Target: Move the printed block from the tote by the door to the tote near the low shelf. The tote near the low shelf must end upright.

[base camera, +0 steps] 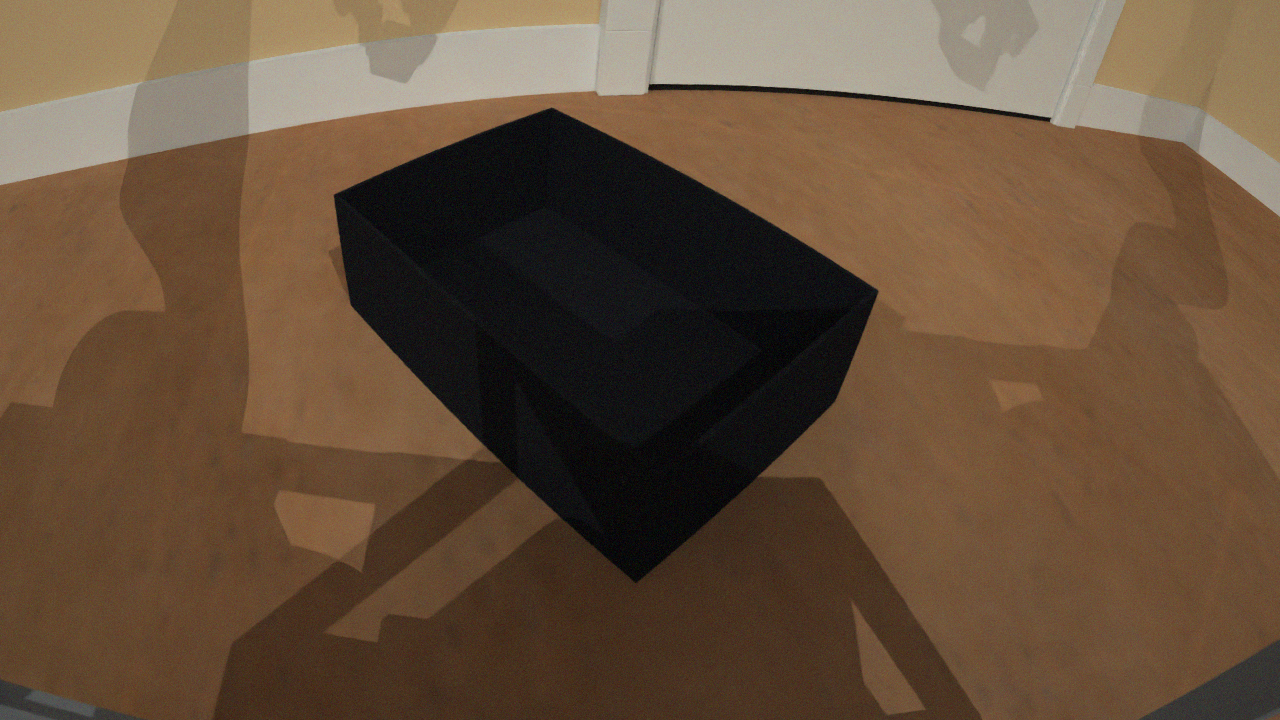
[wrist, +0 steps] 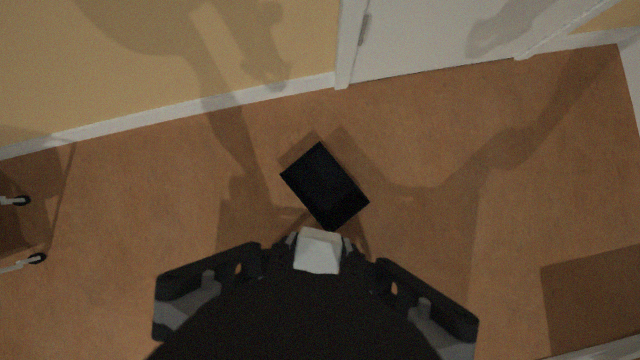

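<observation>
The printed block (wrist: 318, 251), white, is held between the fingertips of my gripper (wrist: 318, 244) at the lower middle of the wrist view. The gripper is shut on it, raised well above the floor. The black tote by the door (base camera: 501, 295) (wrist: 322, 185) stands upright on the floor, turned at an angle, in the middle of the base camera view; no block shows inside it. In the wrist view it lies just beyond the block, far below. The gripper does not show in the base camera view. The tote near the low shelf does not show in either view.
The white door (base camera: 805, 44) (wrist: 425, 35) and the yellow wall (base camera: 501, 10) (wrist: 150, 85) with its white baseboard stand behind the tote. Thin legs with dark ends (wrist: 21, 200) show at the left edge of the wrist view. Shadows of the arm and base fall across the brown floor (base camera: 1029, 197) (wrist: 150, 200).
</observation>
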